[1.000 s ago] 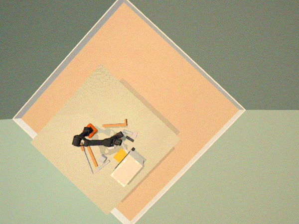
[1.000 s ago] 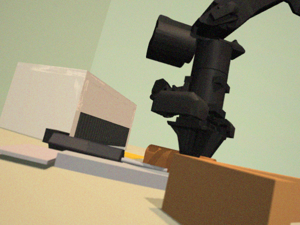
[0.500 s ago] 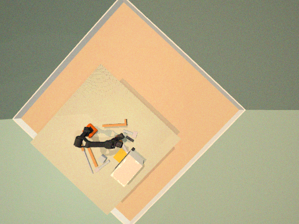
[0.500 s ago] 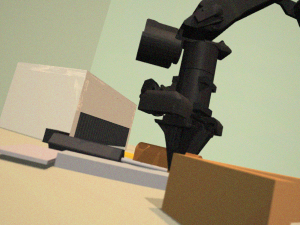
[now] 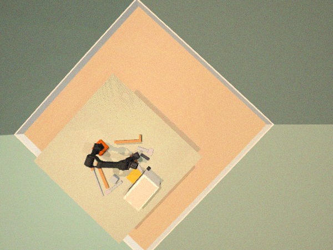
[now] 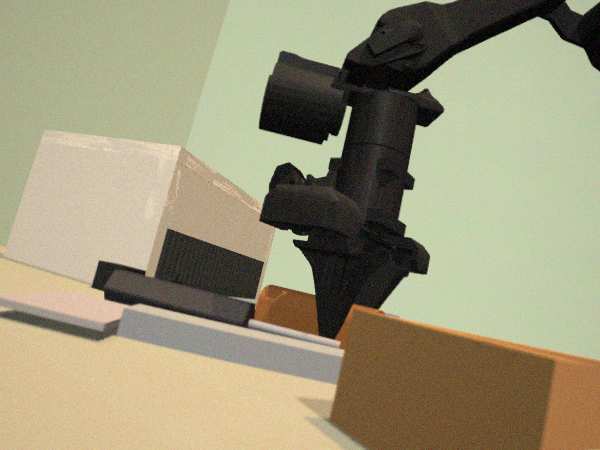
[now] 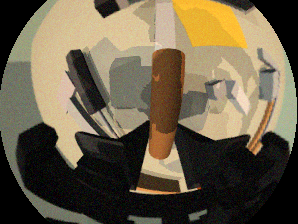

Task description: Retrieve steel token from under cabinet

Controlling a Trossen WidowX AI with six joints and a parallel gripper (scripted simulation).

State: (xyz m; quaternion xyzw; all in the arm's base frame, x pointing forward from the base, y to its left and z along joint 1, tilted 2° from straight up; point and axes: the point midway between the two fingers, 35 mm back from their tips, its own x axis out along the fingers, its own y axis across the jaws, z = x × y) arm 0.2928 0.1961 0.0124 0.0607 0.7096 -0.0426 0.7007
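Now: gripper tip 90 mm to the right of the dark screwdriver and 40 mm short of it. Also, from my gripper tip: token: 330 mm ahead, 100 mm to the right; then orange stick: 380 mm to the right, 50 mm behind.
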